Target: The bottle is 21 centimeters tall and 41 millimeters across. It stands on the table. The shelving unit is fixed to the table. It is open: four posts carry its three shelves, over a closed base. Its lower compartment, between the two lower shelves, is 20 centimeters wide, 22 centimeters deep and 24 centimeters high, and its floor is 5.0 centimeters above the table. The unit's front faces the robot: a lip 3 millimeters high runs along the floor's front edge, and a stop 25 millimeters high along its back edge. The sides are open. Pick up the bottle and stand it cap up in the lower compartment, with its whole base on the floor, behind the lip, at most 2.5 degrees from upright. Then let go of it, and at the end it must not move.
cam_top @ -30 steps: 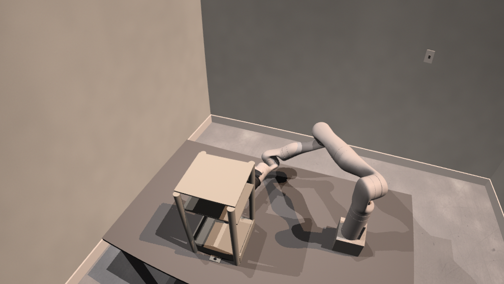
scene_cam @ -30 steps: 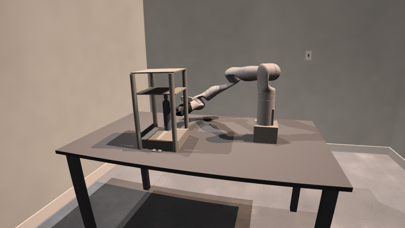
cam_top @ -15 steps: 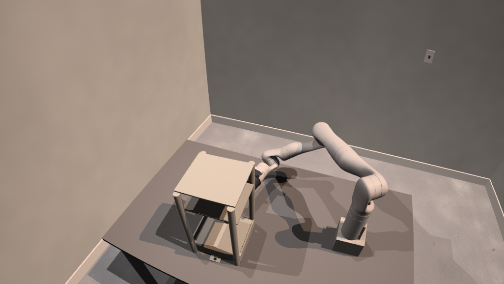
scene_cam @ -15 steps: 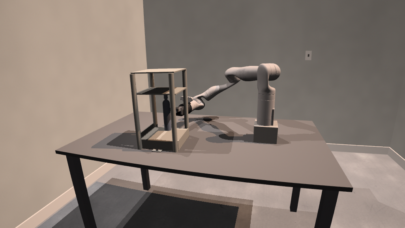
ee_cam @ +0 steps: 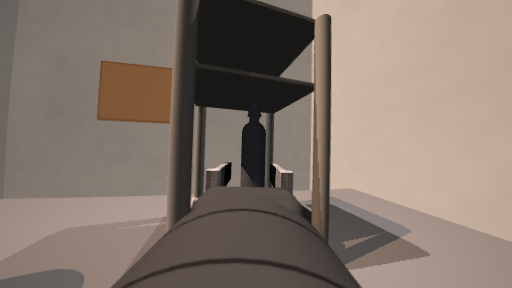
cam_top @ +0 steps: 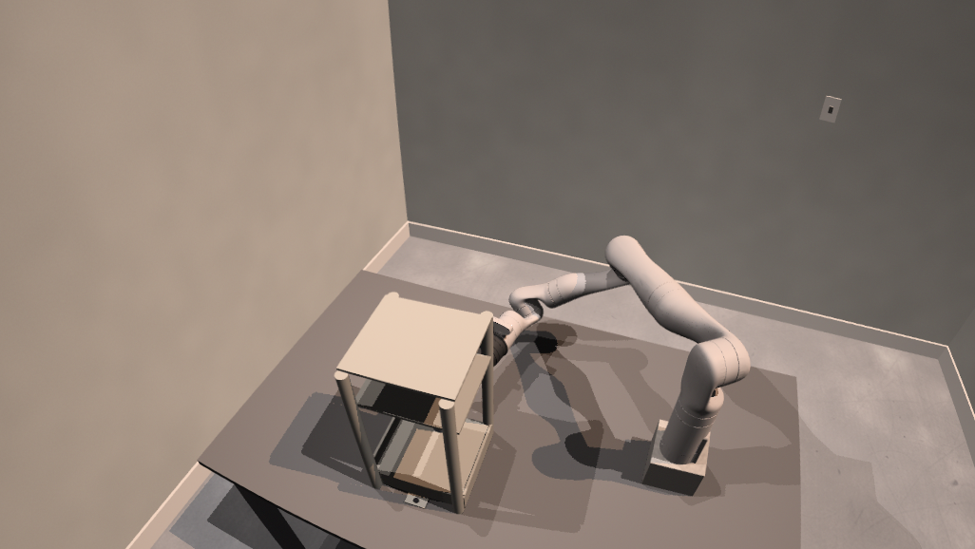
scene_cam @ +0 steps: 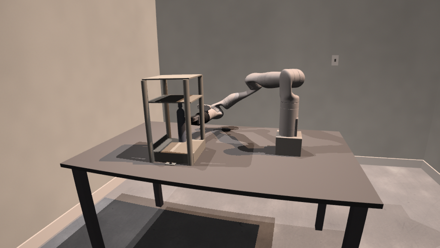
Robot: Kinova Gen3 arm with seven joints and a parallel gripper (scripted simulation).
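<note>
The shelving unit lies 10 mm ahead of my hand, 140 mm to the left of it and 50 mm above it.
</note>
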